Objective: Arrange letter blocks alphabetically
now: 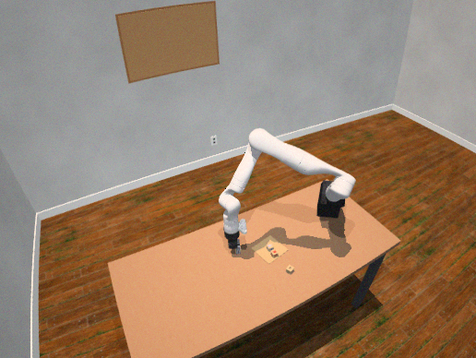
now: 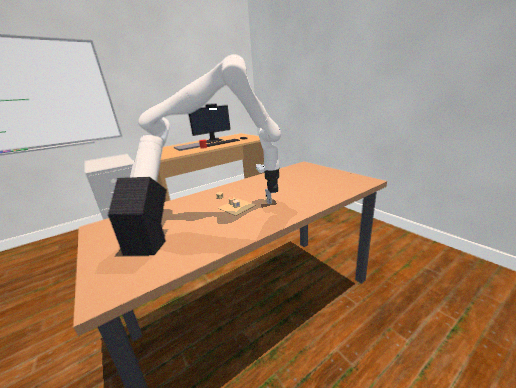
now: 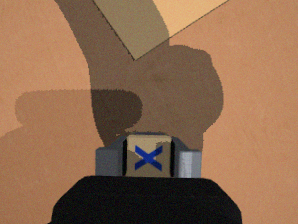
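My gripper is now 15 cm past the pale square mat, 7 cm to the right of it and 2 cm above it. From my hand the other things lie so: block (15 cm behind, 12 cm to the left).
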